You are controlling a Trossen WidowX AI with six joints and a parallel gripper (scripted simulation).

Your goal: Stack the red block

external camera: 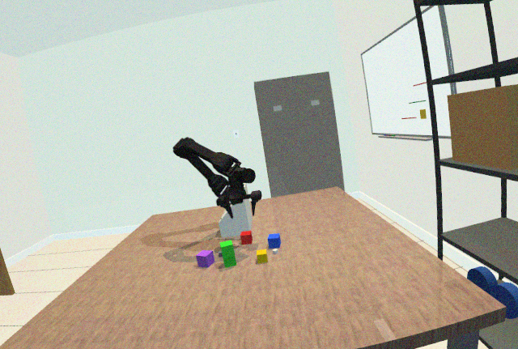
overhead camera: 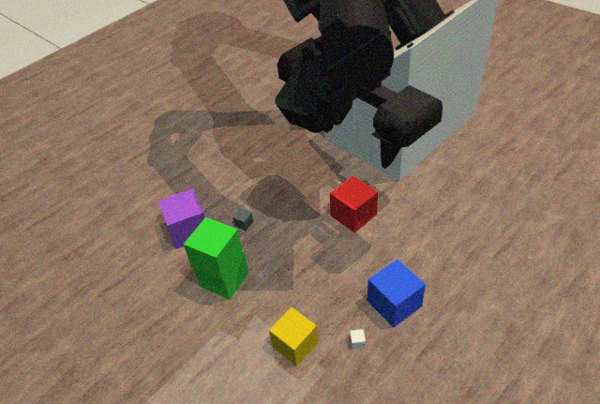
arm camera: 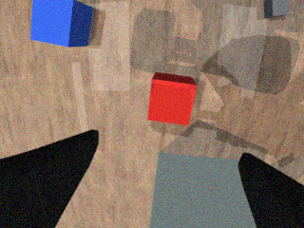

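My gripper tip is now 9 cm above the red block. Also, from my gripper tip: small white cube: 14 cm ahead, 12 cm to the left, 11 cm below; then small grey cube: 11 cm ahead, 10 cm to the right, 10 cm below; then blue block: 12 cm to the left, 9 cm below, 8 cm ahead.
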